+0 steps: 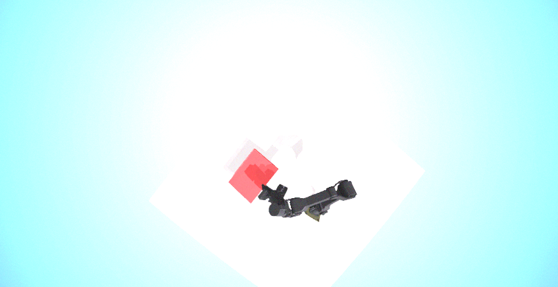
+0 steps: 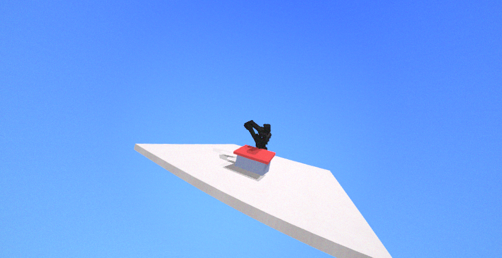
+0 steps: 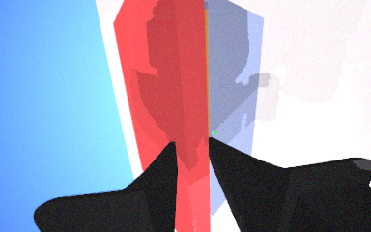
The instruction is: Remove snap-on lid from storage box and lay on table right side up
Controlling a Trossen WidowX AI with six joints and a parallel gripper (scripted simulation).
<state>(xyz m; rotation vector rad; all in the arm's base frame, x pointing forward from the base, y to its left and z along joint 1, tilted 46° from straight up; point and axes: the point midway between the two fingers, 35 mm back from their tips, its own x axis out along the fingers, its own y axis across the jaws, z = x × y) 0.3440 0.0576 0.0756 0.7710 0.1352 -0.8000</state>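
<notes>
My gripper tip is 80 mm short of the red lid, 10 mm to the left of it and 10 mm above it. Round my gripper tip: storage box: 70 mm ahead, 10 mm to the right, 80 mm below.
</notes>
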